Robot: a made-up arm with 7 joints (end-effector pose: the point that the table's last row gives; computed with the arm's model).
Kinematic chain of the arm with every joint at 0, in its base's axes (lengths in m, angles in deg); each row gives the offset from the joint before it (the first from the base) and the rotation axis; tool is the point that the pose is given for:
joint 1: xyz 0 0 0.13 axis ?
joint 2: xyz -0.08 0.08 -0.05 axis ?
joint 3: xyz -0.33 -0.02 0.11 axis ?
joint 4: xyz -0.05 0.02 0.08 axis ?
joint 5: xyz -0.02 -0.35 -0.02 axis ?
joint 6: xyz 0 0.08 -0.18 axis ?
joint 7: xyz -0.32 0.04 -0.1 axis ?
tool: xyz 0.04 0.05 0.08
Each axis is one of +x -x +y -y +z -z.
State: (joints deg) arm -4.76 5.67 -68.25 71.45 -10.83 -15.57 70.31
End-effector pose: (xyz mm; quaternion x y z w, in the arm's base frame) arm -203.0 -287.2 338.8 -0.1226 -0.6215 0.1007 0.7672
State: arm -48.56 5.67 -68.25 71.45 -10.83 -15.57 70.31
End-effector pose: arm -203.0 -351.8 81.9 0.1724 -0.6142 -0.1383 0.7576
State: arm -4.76 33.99 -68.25 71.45 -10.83 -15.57 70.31
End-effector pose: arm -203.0 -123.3 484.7 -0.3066 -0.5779 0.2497 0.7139
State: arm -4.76 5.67 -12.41 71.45 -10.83 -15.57 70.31
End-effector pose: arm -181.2 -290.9 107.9 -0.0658 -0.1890 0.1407 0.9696
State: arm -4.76 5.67 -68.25 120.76 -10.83 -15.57 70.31
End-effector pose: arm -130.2 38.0 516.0 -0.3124 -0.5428 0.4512 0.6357
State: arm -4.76 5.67 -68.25 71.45 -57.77 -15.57 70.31
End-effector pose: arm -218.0 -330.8 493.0 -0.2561 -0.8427 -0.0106 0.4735
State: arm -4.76 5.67 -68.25 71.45 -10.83 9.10 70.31
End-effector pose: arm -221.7 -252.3 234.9 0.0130 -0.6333 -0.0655 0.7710
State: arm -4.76 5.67 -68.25 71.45 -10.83 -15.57 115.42
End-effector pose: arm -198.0 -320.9 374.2 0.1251 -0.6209 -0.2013 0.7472
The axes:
joint 1: -x
joint 2: -x
joint 3: +y
joint 4: +z
joint 5: +x
joint 6: -z
joint 7: -z

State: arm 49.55 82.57 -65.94 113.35 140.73 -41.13 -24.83
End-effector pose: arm -479.2 465.8 -81.4 0.0296 0.8150 0.0156 0.5785
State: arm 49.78 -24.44 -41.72 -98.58 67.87 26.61 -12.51
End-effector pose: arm -633.1 343.9 168.0 0.5518 -0.6112 -0.3732 0.4275
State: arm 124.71 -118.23 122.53 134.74 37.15 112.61 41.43
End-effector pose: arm -264.7 17.9 270.5 -0.2796 0.9156 0.0991 0.2713
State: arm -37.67 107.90 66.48 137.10 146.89 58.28 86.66
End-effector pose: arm 115.6 83.2 -139.1 0.4652 -0.7656 0.0589 0.4405
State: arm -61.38 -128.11 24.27 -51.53 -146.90 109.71 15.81
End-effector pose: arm -860.5 694.3 -106.0 0.1949 0.1636 -0.5507 0.7950
